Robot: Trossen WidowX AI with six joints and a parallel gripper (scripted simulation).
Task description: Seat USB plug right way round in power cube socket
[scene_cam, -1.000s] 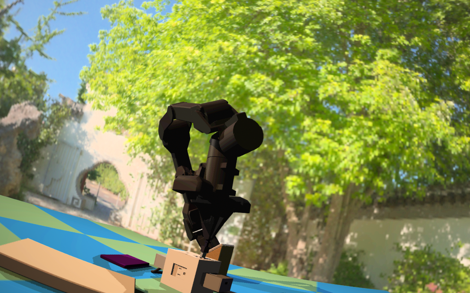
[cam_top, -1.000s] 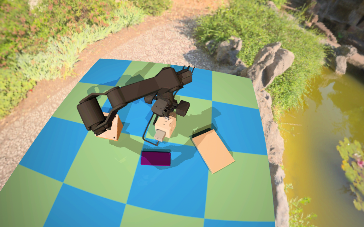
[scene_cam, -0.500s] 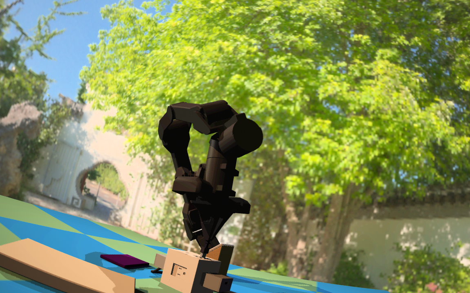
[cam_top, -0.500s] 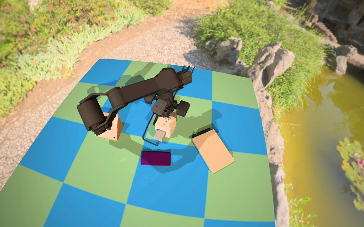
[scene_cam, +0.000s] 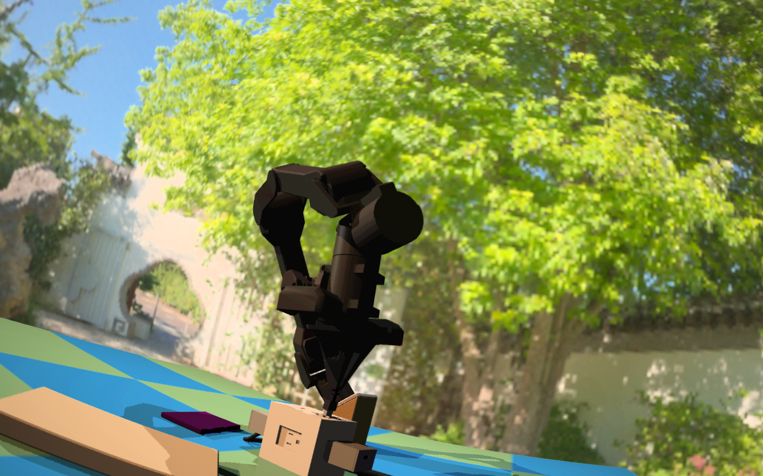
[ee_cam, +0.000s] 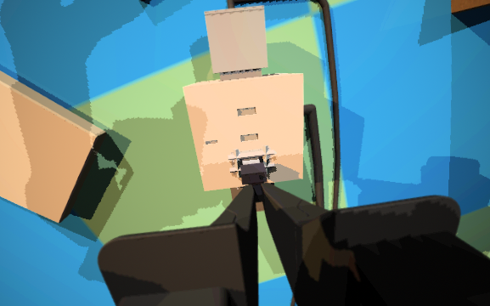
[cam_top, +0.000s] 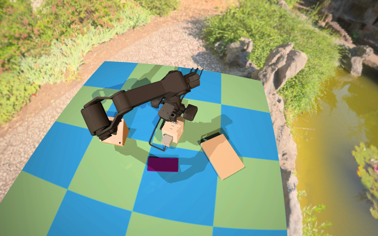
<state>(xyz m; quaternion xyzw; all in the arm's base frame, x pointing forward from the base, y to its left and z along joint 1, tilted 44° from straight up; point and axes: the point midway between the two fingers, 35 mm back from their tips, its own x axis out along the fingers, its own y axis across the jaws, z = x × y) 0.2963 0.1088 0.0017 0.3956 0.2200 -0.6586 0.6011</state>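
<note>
My gripper tip is now 2 cm above the USB plug. The rest, counted from my gripper tip: USB socket (4 cm below); flat tan board (24 cm ahead, 10 cm to the right, 10 cm below); purple flat card (2 cm behind, 19 cm to the right, 11 cm below).
</note>
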